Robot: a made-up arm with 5 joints.
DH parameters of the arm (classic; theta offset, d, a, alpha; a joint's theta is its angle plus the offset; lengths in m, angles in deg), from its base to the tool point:
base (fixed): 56.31 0 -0.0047 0
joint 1: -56.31 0.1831 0.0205 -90
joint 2: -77.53 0 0.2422 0
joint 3: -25.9 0 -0.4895 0
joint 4: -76.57 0.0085 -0.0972 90
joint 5: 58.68 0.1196 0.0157 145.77
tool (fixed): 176.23 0.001 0 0
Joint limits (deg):
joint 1: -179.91..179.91
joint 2: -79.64..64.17
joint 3: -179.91..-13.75
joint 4: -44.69..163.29
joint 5: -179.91..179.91
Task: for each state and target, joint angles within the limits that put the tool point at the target. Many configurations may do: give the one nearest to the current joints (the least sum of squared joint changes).
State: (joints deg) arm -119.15 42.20 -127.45 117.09 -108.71
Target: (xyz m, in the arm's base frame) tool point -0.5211 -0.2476 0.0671
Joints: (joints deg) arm -154.44 40.06 -97.81 138.51 -108.50
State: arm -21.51 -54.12 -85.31 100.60 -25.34
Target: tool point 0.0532 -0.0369 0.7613
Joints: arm -44.23 -70.19 -83.95 110.72 -31.02
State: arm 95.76 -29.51 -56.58 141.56 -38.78
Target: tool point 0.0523 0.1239 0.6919
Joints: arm 61.69 -55.85 -86.93 140.32 -42.71
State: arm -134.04 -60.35 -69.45 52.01 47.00
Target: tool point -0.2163 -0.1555 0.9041
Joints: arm -149.82 -46.37 -88.10 42.63 49.35
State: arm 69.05 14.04 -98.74 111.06 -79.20
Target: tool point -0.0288 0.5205 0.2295
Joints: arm 92.56 5.68 -76.26 128.90 -78.13
